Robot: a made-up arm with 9 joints. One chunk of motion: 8 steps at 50 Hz.
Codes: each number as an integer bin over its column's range. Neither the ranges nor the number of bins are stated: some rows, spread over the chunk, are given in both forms.
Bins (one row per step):
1: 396 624 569 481 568 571 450 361 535
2: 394 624 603 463 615 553 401 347 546
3: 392 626 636 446 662 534 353 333 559
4: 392 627 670 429 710 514 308 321 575
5: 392 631 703 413 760 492 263 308 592
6: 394 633 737 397 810 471 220 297 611
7: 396 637 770 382 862 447 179 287 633
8: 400 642 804 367 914 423 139 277 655
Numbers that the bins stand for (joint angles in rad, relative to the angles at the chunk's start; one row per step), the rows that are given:
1: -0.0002 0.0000 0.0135 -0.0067 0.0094 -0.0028 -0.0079 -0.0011 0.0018
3: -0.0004 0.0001 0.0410 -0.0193 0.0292 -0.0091 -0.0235 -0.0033 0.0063
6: -0.0003 0.0007 0.0825 -0.0369 0.0603 -0.0198 -0.0448 -0.0062 0.0162
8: 0.0000 0.0014 0.1100 -0.0477 0.0821 -0.0280 -0.0577 -0.0078 0.0246
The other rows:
2: -0.0003 0.0000 0.0275 -0.0132 0.0193 -0.0059 -0.0158 -0.0022 0.0038
4: -0.0004 0.0002 0.0550 -0.0254 0.0392 -0.0125 -0.0307 -0.0043 0.0094
5: -0.0004 0.0005 0.0685 -0.0312 0.0498 -0.0163 -0.0379 -0.0053 0.0126
7: -0.0002 0.0010 0.0960 -0.0423 0.0712 -0.0239 -0.0513 -0.0070 0.0204

